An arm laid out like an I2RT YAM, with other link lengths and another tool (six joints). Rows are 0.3 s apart.
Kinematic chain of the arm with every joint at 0, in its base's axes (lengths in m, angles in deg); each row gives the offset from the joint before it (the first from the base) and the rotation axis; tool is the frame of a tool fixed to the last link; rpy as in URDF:
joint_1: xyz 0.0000 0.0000 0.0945 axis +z
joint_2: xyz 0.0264 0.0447 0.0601 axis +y
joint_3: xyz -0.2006 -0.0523 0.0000 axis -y
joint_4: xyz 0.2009 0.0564 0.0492 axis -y
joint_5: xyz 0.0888 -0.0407 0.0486 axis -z
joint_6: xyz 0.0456 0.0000 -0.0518 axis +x
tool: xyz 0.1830 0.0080 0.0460 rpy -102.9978 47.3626 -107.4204
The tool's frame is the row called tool.
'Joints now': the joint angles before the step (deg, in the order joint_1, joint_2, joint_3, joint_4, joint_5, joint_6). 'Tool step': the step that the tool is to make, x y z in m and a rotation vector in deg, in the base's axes. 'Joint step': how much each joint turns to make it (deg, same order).
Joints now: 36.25, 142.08, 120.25, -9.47, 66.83, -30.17
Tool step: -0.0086, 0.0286, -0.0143, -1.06, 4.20, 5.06
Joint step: 1.98, -0.53, 0.29, -4.26, -3.50, -0.60
